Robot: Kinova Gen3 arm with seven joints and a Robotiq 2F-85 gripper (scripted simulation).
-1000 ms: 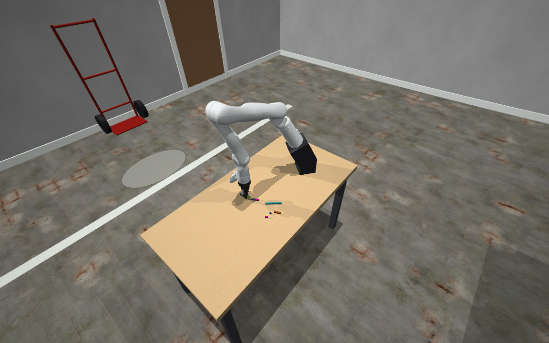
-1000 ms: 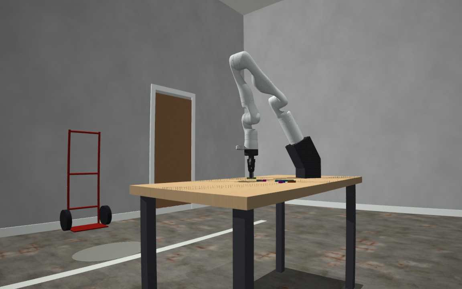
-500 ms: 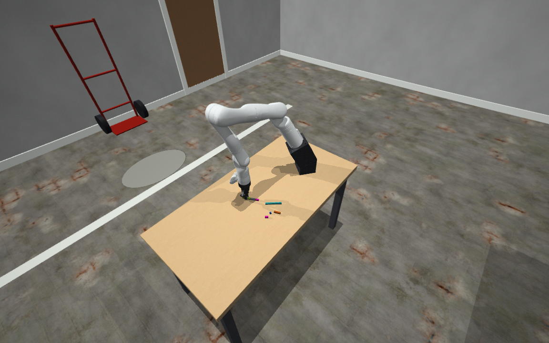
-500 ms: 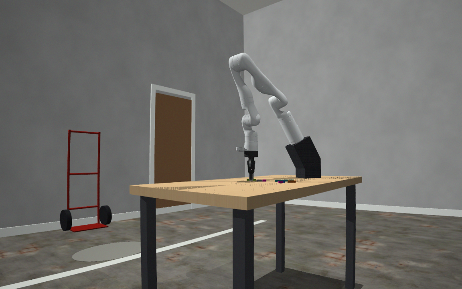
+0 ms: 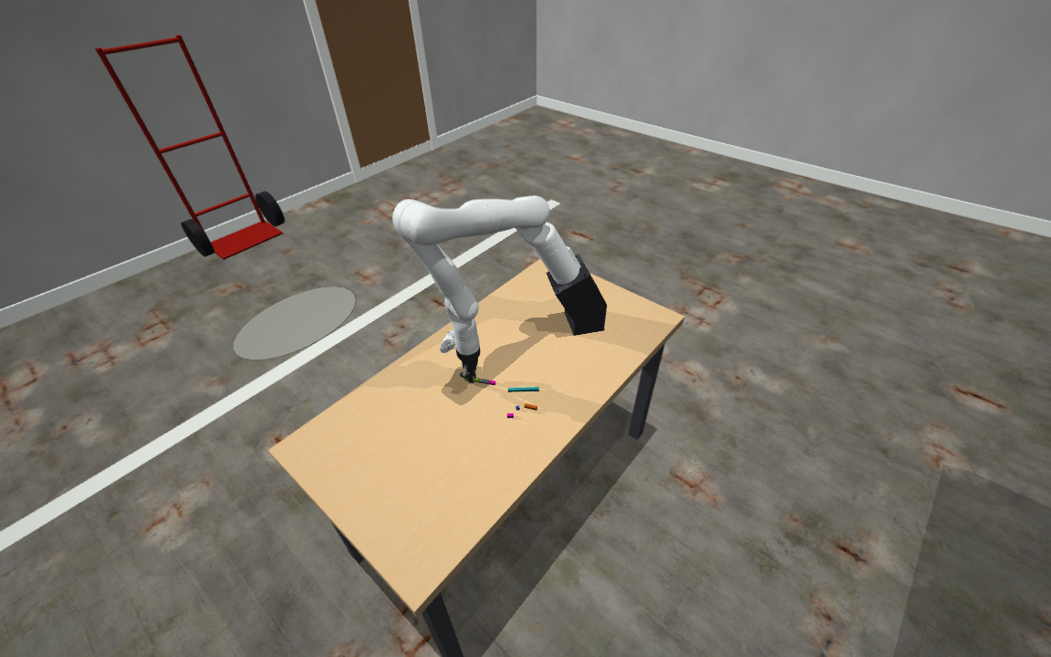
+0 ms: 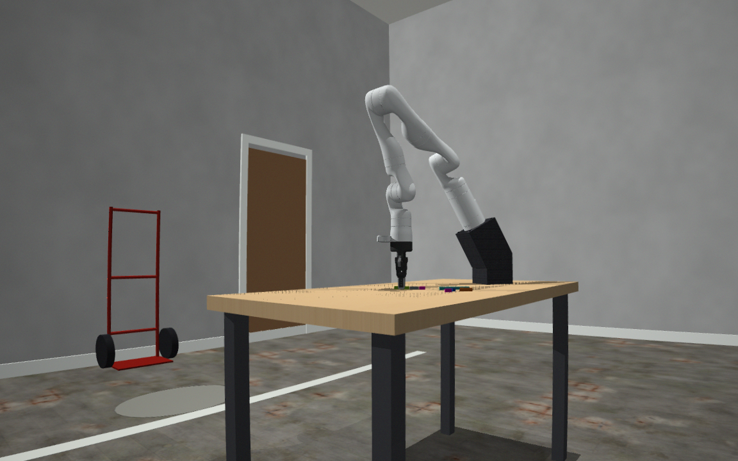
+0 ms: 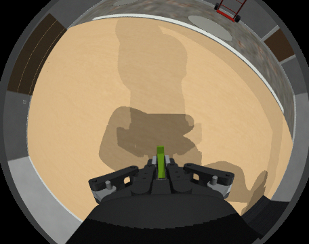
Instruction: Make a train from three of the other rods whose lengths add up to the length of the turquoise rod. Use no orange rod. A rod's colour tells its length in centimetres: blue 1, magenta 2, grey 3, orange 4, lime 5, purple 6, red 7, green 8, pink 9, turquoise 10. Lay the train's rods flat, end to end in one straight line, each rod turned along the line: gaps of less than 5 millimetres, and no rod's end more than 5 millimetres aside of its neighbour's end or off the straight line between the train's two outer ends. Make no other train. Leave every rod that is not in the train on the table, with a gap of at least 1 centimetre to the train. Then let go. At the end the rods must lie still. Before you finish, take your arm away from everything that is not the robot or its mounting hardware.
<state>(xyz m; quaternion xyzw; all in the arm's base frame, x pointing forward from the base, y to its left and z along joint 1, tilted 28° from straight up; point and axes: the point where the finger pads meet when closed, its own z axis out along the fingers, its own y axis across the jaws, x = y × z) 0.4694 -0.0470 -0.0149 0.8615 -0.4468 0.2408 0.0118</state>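
Right now my hand is 1 cm above the lime rod. Also, from my hand: grey rod (2 cm behind, 4 cm to the left, 2 cm below); turquoise rod (9 cm behind, 15 cm to the left, 2 cm below); blue rod (2 cm behind, 19 cm to the left, 2 cm below).
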